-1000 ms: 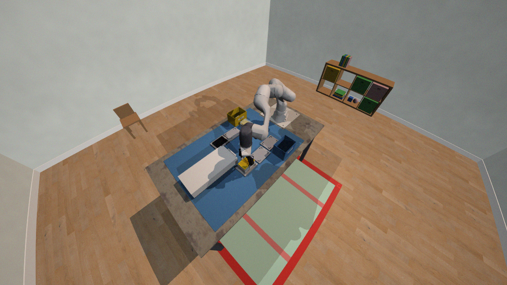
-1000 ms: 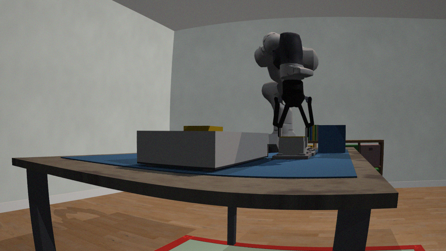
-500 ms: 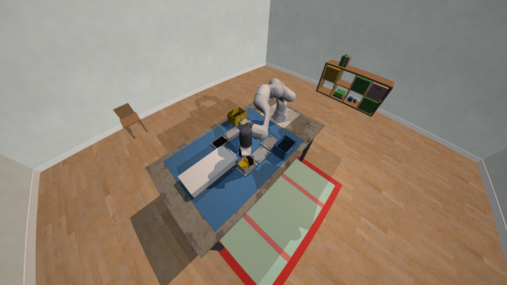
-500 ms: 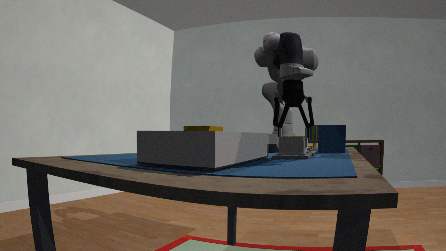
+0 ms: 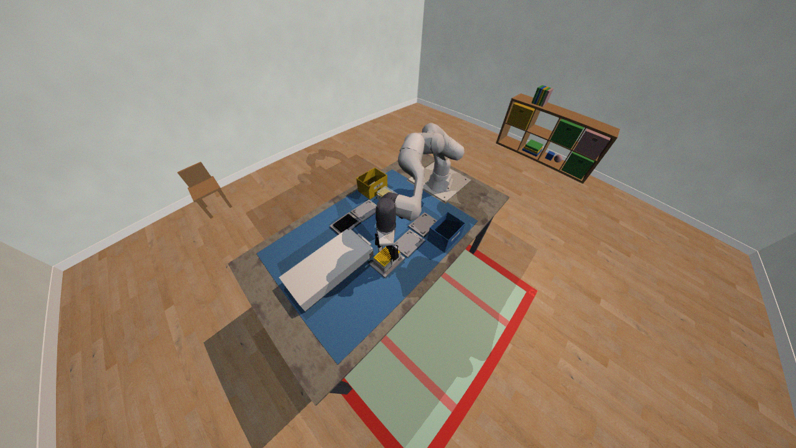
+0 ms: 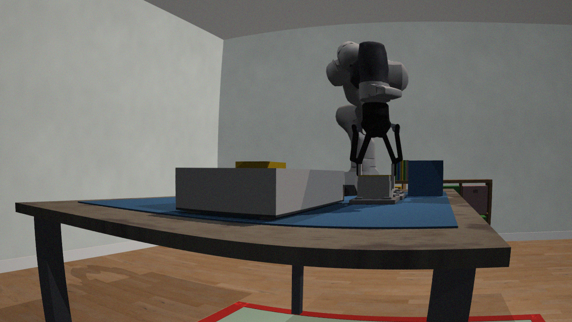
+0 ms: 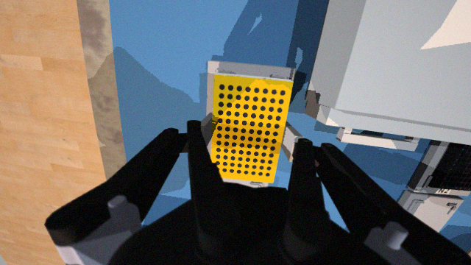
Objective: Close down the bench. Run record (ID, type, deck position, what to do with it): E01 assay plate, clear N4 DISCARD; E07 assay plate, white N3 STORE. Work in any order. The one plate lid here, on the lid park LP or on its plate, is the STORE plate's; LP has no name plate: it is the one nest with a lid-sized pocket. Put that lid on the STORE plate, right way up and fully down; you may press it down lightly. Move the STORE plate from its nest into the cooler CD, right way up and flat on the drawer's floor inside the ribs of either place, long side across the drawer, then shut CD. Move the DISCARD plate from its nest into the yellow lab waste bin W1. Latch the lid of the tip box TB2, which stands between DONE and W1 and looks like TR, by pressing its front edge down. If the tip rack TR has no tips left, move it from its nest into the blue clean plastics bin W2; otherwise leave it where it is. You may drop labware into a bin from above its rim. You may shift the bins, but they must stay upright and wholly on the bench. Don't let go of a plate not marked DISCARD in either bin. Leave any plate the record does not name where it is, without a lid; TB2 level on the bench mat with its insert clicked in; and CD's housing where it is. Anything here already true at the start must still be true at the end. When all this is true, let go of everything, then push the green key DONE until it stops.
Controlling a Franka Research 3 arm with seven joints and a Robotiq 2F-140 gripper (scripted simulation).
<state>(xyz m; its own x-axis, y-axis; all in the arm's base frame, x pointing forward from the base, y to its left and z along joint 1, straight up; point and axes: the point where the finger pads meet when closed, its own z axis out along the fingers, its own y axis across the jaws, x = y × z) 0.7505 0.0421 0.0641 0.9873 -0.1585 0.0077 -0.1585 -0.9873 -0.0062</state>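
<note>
Now: the tip rack TR 10 mm below my hand and 10 mm behind it. From my hand the other things lie so: nest N3: 170 mm behind, 60 mm below, 40 mm to the left; plate lid: 200 mm to the right, 70 mm ahead, 40 mm below; white plate: 200 mm to the right, 70 mm ahead, 40 mm below.
</note>
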